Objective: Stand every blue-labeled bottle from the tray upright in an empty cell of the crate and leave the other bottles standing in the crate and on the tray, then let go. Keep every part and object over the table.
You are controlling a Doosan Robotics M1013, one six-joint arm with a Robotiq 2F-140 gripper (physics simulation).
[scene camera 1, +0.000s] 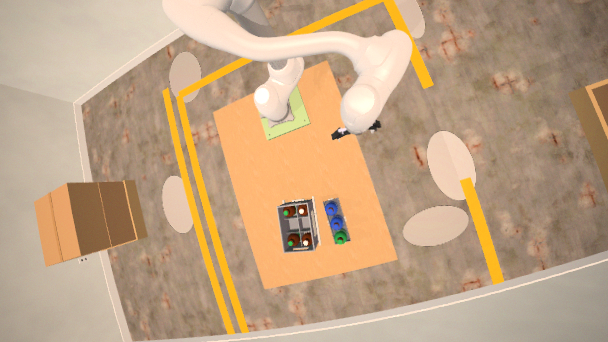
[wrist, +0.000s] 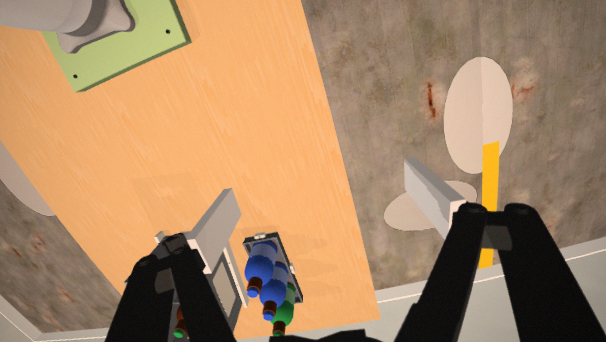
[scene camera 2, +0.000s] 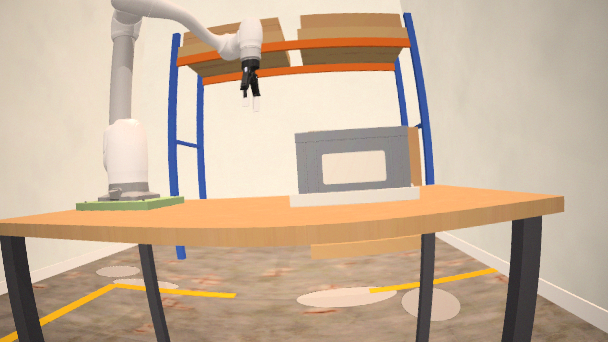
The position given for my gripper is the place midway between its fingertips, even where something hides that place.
I see my gripper (scene camera 2: 251, 109).
My gripper is seen too in the wrist view (wrist: 317, 188).
